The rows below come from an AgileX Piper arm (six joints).
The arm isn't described. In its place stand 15 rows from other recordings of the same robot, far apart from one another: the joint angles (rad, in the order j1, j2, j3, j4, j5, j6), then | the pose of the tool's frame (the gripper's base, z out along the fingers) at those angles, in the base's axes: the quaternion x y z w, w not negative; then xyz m.
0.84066 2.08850 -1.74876 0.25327 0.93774 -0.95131 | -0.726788 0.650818 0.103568 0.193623 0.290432 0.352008 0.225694
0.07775 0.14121 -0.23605 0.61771 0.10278 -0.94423 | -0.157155 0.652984 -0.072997 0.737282 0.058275 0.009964 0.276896
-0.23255 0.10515 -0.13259 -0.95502 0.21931 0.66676 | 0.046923 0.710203 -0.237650 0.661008 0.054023 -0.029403 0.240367
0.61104 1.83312 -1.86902 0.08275 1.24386 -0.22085 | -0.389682 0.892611 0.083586 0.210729 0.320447 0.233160 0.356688
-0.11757 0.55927 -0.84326 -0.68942 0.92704 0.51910 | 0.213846 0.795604 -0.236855 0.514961 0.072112 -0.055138 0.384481
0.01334 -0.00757 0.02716 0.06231 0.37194 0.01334 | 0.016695 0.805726 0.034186 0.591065 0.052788 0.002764 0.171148
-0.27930 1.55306 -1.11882 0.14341 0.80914 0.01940 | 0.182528 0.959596 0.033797 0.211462 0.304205 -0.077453 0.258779
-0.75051 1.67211 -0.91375 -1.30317 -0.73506 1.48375 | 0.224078 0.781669 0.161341 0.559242 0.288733 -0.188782 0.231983
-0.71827 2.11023 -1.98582 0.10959 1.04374 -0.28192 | 0.224559 0.942435 -0.069938 0.237692 0.361364 -0.304412 0.278280
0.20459 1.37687 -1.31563 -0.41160 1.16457 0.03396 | -0.119953 0.949362 -0.174267 0.232279 0.272632 0.022413 0.360383
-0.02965 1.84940 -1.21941 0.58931 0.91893 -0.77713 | -0.196785 0.949155 0.200374 0.142234 0.358102 0.029603 0.193188
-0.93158 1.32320 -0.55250 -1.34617 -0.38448 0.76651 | 0.073282 0.868874 -0.192839 0.450001 0.173905 -0.178178 0.217572
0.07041 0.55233 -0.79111 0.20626 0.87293 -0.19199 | -0.094578 0.862208 0.071384 0.492500 0.086385 0.020408 0.359242
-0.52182 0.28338 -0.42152 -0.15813 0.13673 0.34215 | 0.241003 0.629952 -0.130708 0.726631 0.059507 -0.036468 0.324697
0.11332 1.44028 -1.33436 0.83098 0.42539 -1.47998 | -0.397964 0.699448 -0.047013 0.591766 0.329768 0.065446 0.398450
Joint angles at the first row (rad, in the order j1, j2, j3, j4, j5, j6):
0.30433 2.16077 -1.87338 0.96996 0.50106 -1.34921
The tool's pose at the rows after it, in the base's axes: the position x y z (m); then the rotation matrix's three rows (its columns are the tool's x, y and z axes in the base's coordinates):
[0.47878 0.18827 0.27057], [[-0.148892 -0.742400 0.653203], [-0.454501 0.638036 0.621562], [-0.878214 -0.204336 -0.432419]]
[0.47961 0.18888 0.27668], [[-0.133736 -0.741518 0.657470], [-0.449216 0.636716 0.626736], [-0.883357 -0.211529 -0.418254]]
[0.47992 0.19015 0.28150], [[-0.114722 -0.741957 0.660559], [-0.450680 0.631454 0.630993], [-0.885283 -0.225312 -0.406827]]
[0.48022 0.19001 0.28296], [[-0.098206 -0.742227 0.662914], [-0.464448 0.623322 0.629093], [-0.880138 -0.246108 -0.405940]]
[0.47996 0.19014 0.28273], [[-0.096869 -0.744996 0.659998], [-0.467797 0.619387 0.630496], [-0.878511 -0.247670 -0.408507]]
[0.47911 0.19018 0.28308], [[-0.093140 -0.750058 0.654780], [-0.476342 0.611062 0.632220], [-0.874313 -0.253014 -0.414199]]
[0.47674 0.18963 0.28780], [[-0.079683 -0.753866 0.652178], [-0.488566 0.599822 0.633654], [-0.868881 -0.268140 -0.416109]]
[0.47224 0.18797 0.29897], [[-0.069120 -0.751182 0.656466], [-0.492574 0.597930 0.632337], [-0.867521 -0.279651 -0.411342]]
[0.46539 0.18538 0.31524], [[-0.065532 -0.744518 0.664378], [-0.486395 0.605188 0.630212], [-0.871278 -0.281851 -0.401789]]
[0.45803 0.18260 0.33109], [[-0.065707 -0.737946 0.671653], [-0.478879 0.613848 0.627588], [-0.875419 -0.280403 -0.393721]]
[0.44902 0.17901 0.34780], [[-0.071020 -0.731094 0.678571], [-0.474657 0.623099 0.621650], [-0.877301 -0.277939 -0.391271]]
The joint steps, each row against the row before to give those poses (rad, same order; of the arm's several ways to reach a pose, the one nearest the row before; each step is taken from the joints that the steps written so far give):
0.00000 -0.00001 -0.00821 0.00383 0.00000 0.00000
0.00000 0.00002 -0.01927 0.00098 0.00468 0.00003
0.00189 -0.00001 -0.01505 0.00000 0.00219 -0.00779
0.00001 -0.00001 -0.00548 -0.00915 -0.00002 -0.01191
0.00001 0.00003 -0.00006 -0.00233 0.00399 -0.00142
0.00000 -0.00199 0.00003 -0.00953 0.00831 -0.00002
-0.00001 -0.01118 0.00005 -0.01658 0.01002 -0.00007
0.00001 -0.02465 -0.00004 -0.02814 0.00888 0.02353
-0.00001 -0.03590 -0.00002 -0.03621 0.01111 0.04753
-0.00001 -0.03558 -0.00061 -0.03765 0.01310 0.05225
0.00000 -0.04009 0.00000 -0.05145 0.01890 0.06600

